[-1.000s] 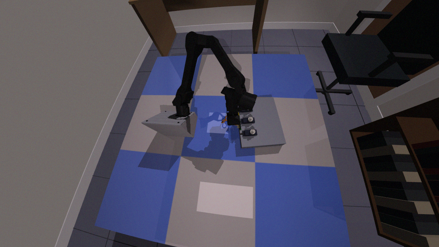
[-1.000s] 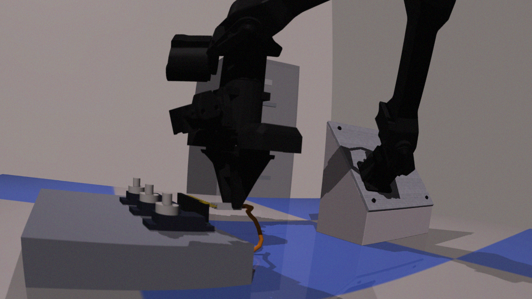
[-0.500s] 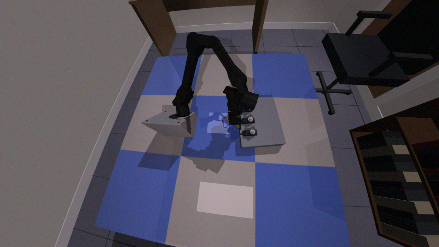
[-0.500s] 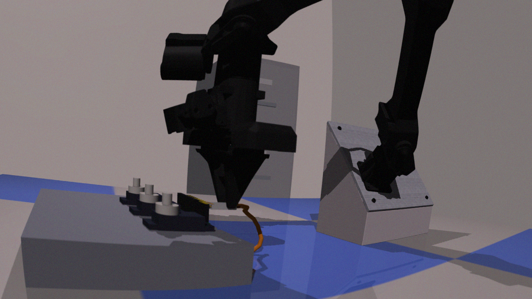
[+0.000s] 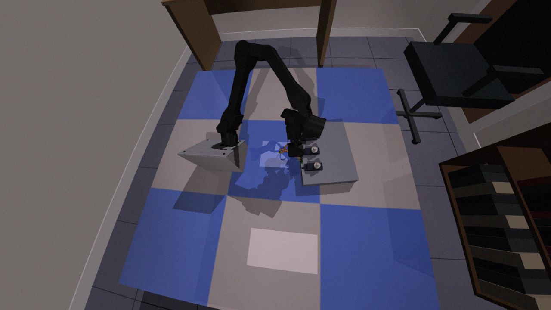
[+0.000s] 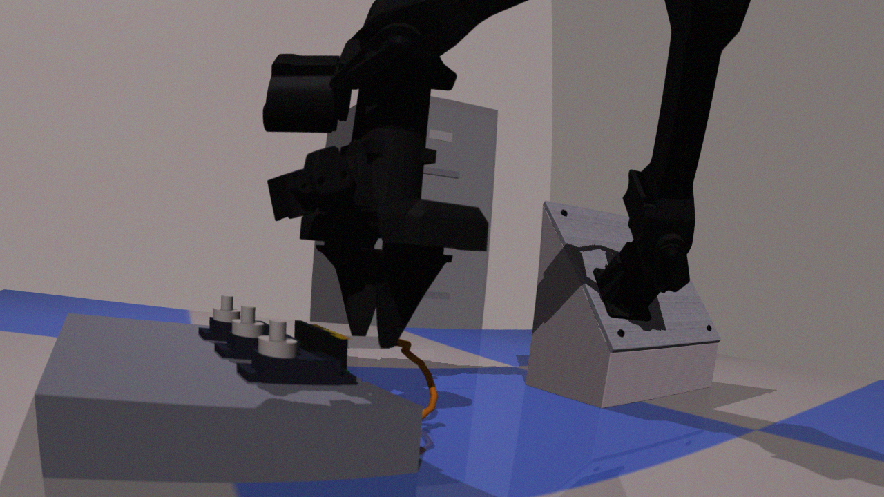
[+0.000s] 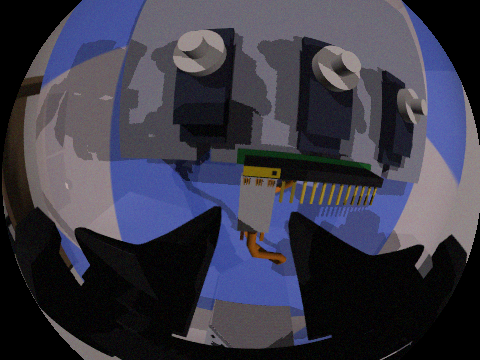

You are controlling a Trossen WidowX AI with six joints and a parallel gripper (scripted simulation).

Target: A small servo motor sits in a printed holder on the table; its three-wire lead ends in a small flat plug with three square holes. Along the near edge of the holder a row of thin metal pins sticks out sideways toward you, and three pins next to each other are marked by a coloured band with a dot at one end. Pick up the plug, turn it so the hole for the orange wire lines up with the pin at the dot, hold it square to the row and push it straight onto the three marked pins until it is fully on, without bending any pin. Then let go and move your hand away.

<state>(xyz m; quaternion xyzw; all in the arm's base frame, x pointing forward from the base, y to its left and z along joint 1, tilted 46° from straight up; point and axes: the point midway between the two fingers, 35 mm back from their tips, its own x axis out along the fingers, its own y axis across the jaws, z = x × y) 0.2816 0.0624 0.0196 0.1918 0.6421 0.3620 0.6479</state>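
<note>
Right now my gripper tip is 30 mm short of the yellow band and 10 mm to the right of it. Round my gripper tip: grey printed holder 190 mm ahead, 50 mm below.
</note>
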